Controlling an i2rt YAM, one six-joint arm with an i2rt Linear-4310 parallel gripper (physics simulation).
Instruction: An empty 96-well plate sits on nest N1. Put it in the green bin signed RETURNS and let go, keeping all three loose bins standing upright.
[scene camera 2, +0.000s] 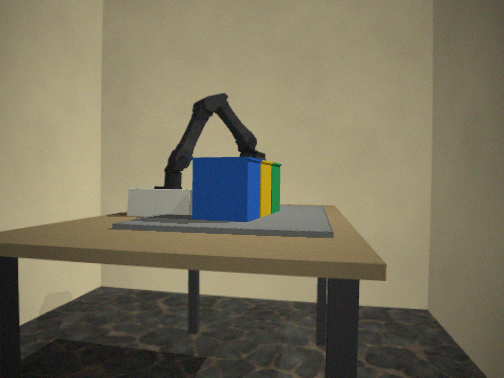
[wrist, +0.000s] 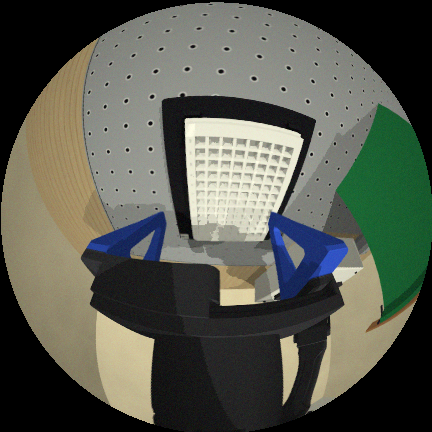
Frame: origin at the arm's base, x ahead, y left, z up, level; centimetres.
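Where they show: gripper, fingertip midpoint: (wrist: 216, 217); arm's base, link origin: (scene camera 2: 172, 191).
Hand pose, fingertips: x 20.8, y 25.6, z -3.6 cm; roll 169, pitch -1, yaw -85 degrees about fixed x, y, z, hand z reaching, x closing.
Each offset is from my fingertips to the top centre of the thing. "pt": to the spot under its first point. Level surfaces: height alone.
The white 96-well plate @(dz -0.7, dx +1.6, dy -1.6 cm) (wrist: 240, 170) lies in a black nest frame @(pt dz -2.2, dx +5.1, dy +3.8 cm) (wrist: 173, 150) on the grey pegboard, in the middle of the wrist view. My gripper (wrist: 216, 217) is open, with its two blue fingers wide apart above the near end of the plate and nothing held. In the scene view the fingers are hidden behind the bins. The green bin @(dz +14.6, dx +9.9, dy -23.0 cm) (scene camera 2: 276, 188) (wrist: 395, 200) stands upright, at the right in the wrist view and at the back of the row in the scene view. Its sign does not show.
The blue bin @(dz +14.6, dx +4.3, dy -49.0 cm) (scene camera 2: 220, 189) and yellow bin @(dz +14.6, dx +7.1, dy -36.0 cm) (scene camera 2: 266, 189) stand upright in a row with the green one on the grey board @(dz -3.5 cm) (scene camera 2: 305, 220). A white box (scene camera 2: 155, 202) stands at the arm's base. The wooden table edge (wrist: 60, 130) shows at the left in the wrist view.
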